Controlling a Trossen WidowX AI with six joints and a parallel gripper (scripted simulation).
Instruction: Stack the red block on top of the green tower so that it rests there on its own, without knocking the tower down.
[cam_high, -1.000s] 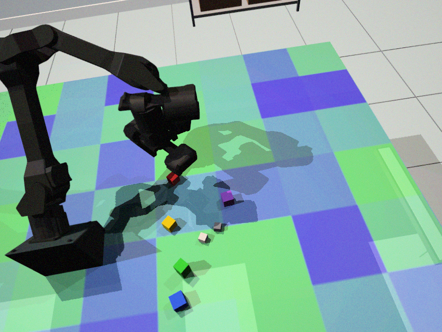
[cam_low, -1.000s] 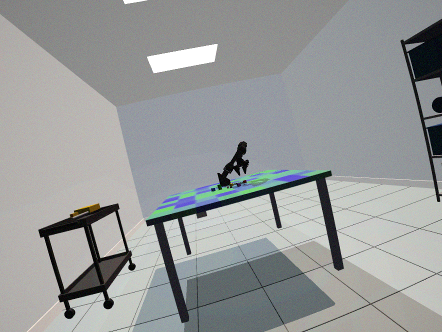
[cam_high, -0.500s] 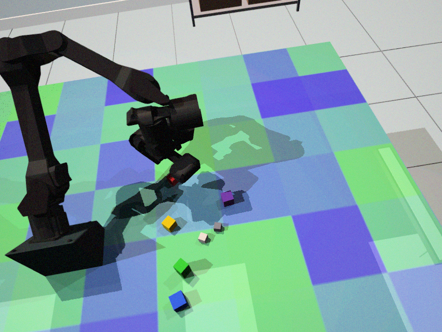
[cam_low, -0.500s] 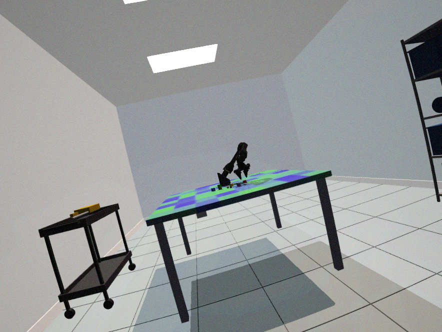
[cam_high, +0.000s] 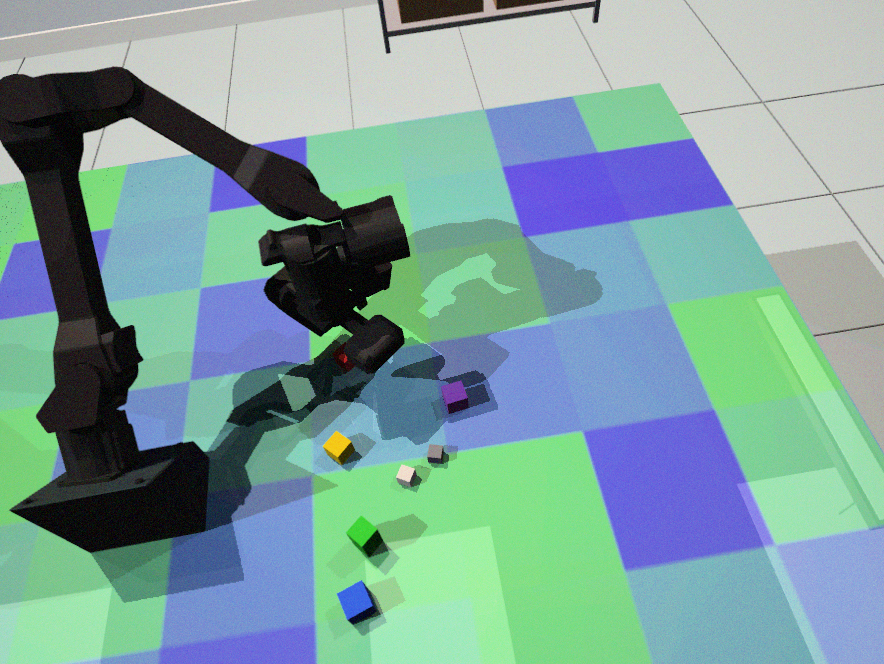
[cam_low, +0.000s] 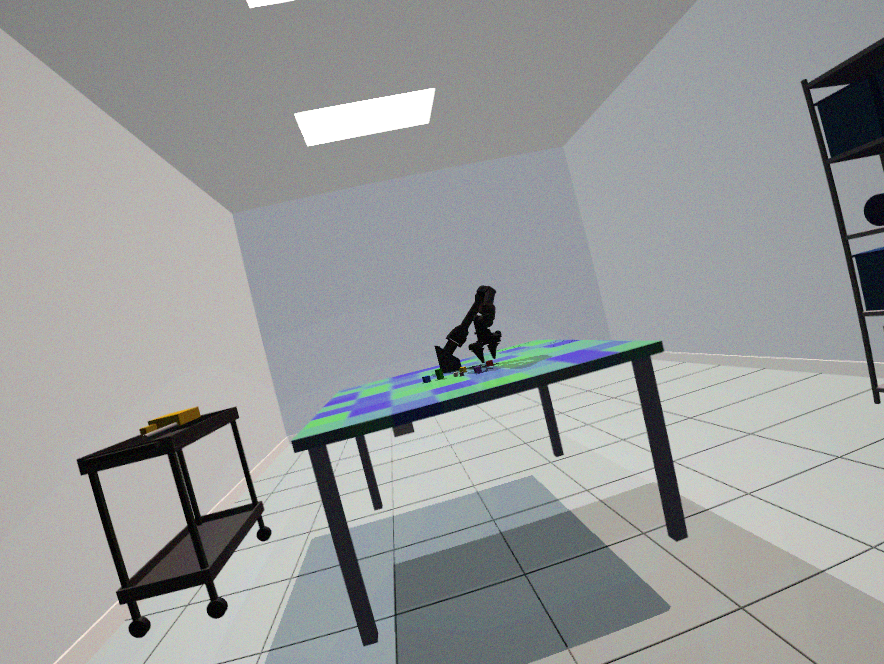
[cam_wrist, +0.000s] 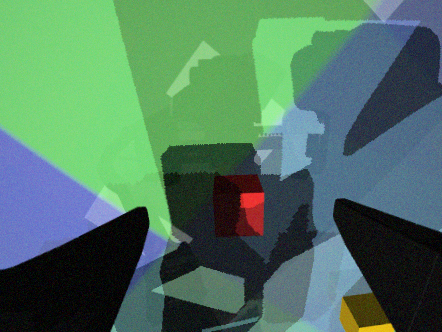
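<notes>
Now: the red block 1 cm below my gripper tip. The rest, counted from my gripper tip: purple block (14 cm ahead, 7 cm to the right, 1 cm below); yellow block (13 cm to the right, 1 cm below); grey block (14 cm to the right, 11 cm ahead, 1 cm below).
</notes>
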